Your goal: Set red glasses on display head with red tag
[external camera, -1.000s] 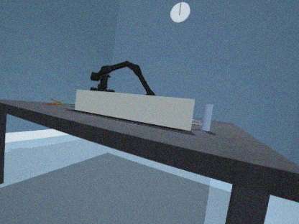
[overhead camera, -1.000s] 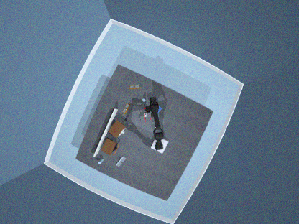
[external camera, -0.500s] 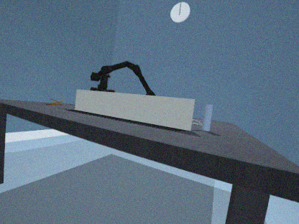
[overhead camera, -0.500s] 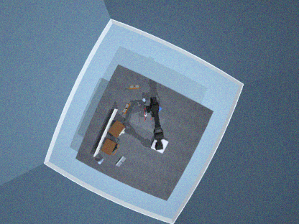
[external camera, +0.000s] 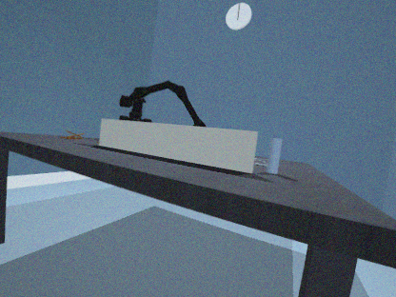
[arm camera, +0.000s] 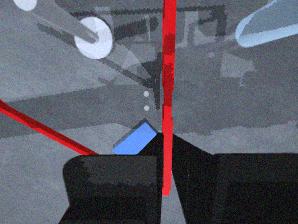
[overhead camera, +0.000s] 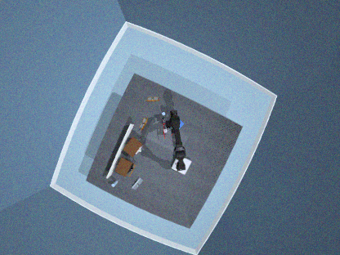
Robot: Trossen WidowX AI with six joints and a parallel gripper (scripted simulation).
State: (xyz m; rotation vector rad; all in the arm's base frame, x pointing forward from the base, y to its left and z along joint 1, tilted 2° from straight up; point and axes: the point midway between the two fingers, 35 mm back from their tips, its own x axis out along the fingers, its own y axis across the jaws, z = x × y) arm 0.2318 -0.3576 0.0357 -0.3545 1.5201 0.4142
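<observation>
Now: gripper tip 11 cm to the right of the small white disc, 5 cm short of it and 4 cm above it. The rest, counted from my gripper tip: long pale board (48 cm to the left, 38 cm ahead, 1 cm below); then blue square (6 cm below, 6 cm behind, 1 cm to the right).
</observation>
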